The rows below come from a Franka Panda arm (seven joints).
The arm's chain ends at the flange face. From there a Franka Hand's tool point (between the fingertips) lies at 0.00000 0.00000 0.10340 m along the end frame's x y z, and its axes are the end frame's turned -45 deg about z.
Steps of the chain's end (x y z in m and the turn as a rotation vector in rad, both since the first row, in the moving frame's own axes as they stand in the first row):
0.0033, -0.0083, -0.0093, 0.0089, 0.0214, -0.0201
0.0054, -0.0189, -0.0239, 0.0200, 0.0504, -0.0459
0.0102, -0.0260, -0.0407, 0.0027, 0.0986, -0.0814
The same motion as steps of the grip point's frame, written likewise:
0.0104, -0.0026, -0.0093, -0.0088, 0.0214, -0.0201
0.0224, -0.0074, -0.0241, -0.0215, 0.0498, -0.0459
0.0333, -0.0045, -0.0412, -0.0678, 0.0716, -0.0814

